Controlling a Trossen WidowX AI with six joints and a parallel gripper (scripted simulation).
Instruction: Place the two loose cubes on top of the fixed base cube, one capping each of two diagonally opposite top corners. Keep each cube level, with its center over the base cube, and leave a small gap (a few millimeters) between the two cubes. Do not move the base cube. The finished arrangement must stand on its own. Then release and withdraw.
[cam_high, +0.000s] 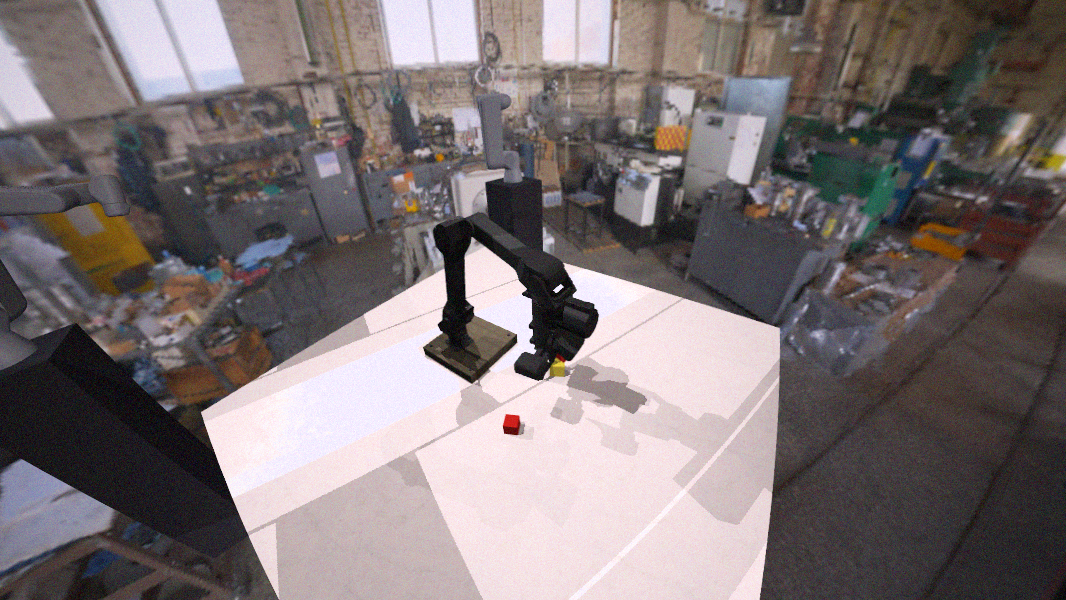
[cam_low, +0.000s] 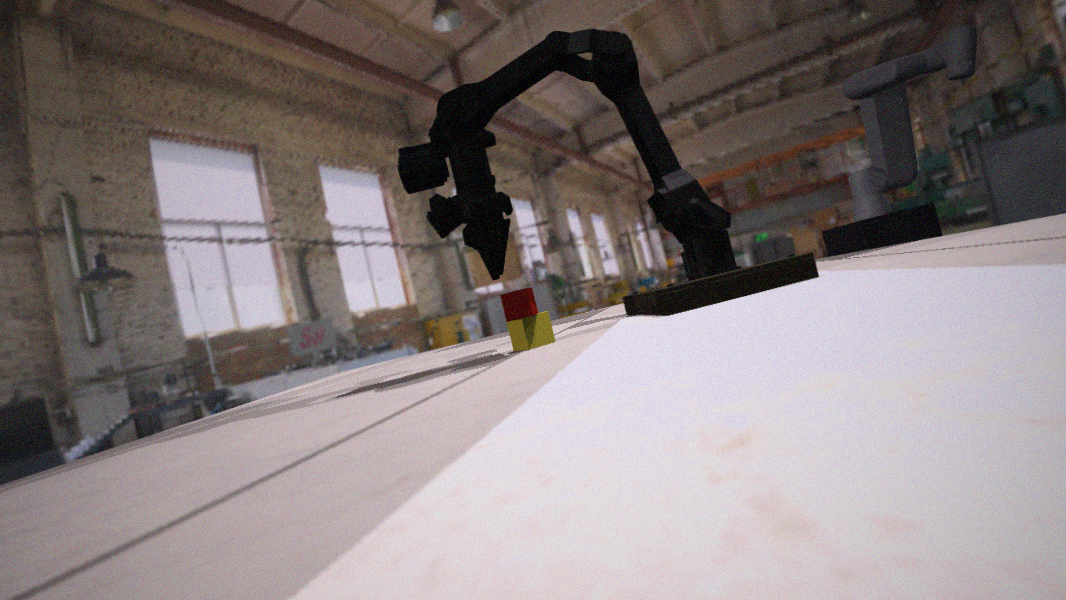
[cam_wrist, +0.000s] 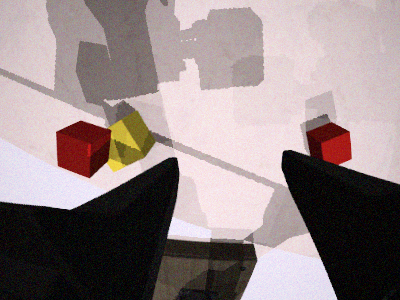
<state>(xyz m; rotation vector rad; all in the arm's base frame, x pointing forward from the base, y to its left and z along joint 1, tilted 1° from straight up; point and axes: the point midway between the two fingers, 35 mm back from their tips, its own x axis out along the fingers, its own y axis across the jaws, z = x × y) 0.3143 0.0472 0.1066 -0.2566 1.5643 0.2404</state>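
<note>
Right now my gripper tip is 4 cm past the yellow cube, 9 cm to the right of it and 8 cm above it.
</note>
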